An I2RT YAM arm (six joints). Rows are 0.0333 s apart.
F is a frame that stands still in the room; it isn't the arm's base.
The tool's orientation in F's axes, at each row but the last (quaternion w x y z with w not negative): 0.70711, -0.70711, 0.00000, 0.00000; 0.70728, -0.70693, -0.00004, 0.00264; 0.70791, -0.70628, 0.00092, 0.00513; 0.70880, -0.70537, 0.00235, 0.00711; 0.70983, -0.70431, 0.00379, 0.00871; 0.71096, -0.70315, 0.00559, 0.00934; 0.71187, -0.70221, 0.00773, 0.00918
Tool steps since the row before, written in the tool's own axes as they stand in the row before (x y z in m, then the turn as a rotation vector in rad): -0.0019, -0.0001, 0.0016, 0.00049, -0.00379, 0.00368; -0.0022, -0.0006, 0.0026, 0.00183, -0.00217, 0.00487; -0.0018, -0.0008, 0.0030, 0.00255, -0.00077, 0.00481; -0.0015, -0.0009, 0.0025, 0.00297, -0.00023, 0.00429; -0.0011, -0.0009, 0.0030, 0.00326, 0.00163, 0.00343; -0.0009, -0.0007, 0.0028, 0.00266, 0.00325, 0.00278; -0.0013, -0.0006, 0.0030, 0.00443, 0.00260, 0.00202
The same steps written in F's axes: -0.0019, 0.0016, 0.0001, 0.00049, 0.00368, 0.00379; -0.0022, 0.0026, 0.0006, 0.00182, 0.00488, 0.00217; -0.0018, 0.0030, 0.0008, 0.00253, 0.00482, 0.00076; -0.0015, 0.0025, 0.0009, 0.00294, 0.00431, 0.00021; -0.0011, 0.0030, 0.0009, 0.00321, 0.00347, -0.00166; -0.0009, 0.0028, 0.0007, 0.00258, 0.00283, -0.00327; -0.0013, 0.0030, 0.0007, 0.00436, 0.00207, -0.00268
